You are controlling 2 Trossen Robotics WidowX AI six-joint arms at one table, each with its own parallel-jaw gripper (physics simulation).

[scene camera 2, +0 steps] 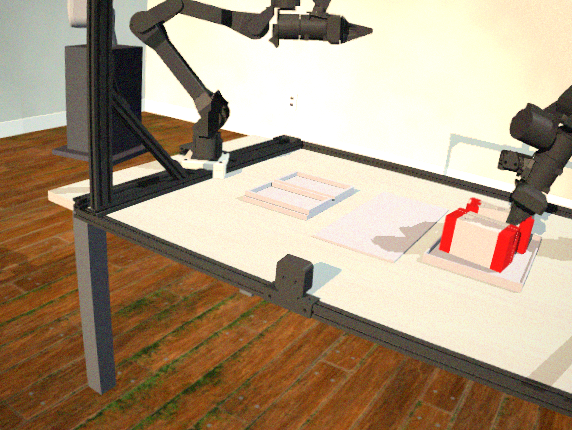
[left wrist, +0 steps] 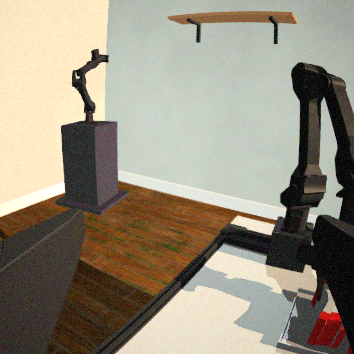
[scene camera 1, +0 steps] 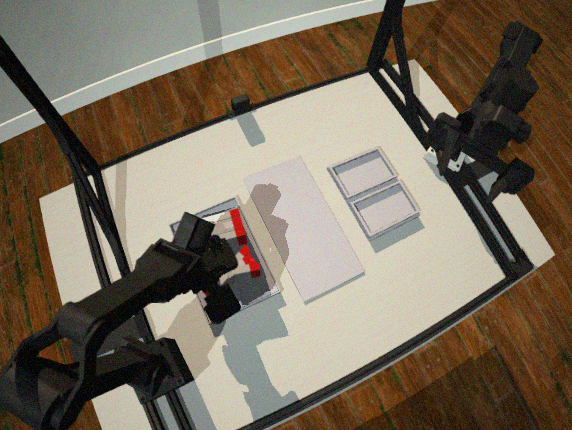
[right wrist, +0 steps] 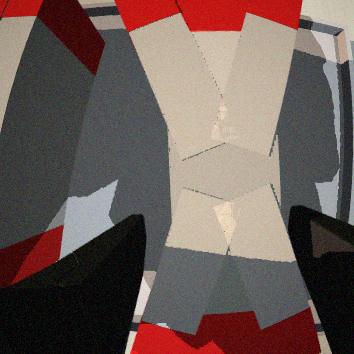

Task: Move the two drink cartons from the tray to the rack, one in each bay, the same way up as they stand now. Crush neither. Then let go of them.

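Seen in the pictures: left gripper, between the fingertips: [scene camera 2: 370, 30] [left wrist: 203, 225] [scene camera 1: 465, 189]; right gripper, between the fingertips: [left wrist: 330, 302] [scene camera 1: 221, 277] [right wrist: 218, 222]; left arm's base, origin of its link: [scene camera 2: 206, 156]; right arm's base, origin of its link: [left wrist: 293, 226] [scene camera 1: 151, 370].
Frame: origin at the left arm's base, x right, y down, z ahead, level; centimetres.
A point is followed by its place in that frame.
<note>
Two beige drink cartons with red ends stand in the grey tray [scene camera 1: 275, 291] @(x 19.3, y 3.0, z 57.7 cm) [scene camera 2: 450, 264] @(x 42.7, y 2.5, z 48.1 cm) [right wrist: 336, 38] @(x 18.8, y 3.0, z 57.5 cm) at the left of the table. One carton [scene camera 1: 239, 225] @(x 33.2, y -3.8, z 51.1 cm) is farther back, the other [scene camera 1: 250, 261] @(x 26.7, y -3.8, z 56.4 cm) [right wrist: 225, 168] @(x 29.4, y -3.8, z 60.7 cm) nearer; a carton [scene camera 2: 473, 240] @(x 39.6, y -1.0, z 52.5 cm) also shows in scene camera 2. My right gripper [scene camera 1: 233, 275] @(x 30.2, y -1.3, z 62.4 cm) [right wrist: 218, 222] @(x 30.2, y -1.3, z 62.4 cm) is open and points down over the nearer carton, a finger on each side of it in the right wrist view. The two-bay rack [scene camera 1: 375, 185] @(x 12.7, y 1.7, z 22.0 cm) [scene camera 2: 301, 190] @(x 13.7, y 1.7, z 22.9 cm) lies empty on the right. My left gripper [scene camera 1: 448, 162] [scene camera 2: 365, 31] @(x 0.3, y -32.9, z 35.0 cm) [left wrist: 203, 225] @(x 0.3, y -32.9, z 35.0 cm) is open and empty, high by the table's right edge.
A flat grey mat [scene camera 1: 310, 230] @(x 20.4, y 3.2, z 40.9 cm) [scene camera 2: 387, 222] @(x 24.0, y 3.2, z 40.2 cm) lies between the tray and the rack. A small dark block [scene camera 1: 241, 103] @(x 53.8, y -1.3, z 22.1 cm) [scene camera 2: 294, 273] @(x 56.2, y -0.6, z 21.2 cm) sits on the table's edge rail. Black frame posts [scene camera 1: 395, 47] @(x 26.3, y -13.0, z -10.5 cm) [scene camera 2: 98, 107] @(x 32.3, y -16.8, z -14.8 cm) rise at the corners.
</note>
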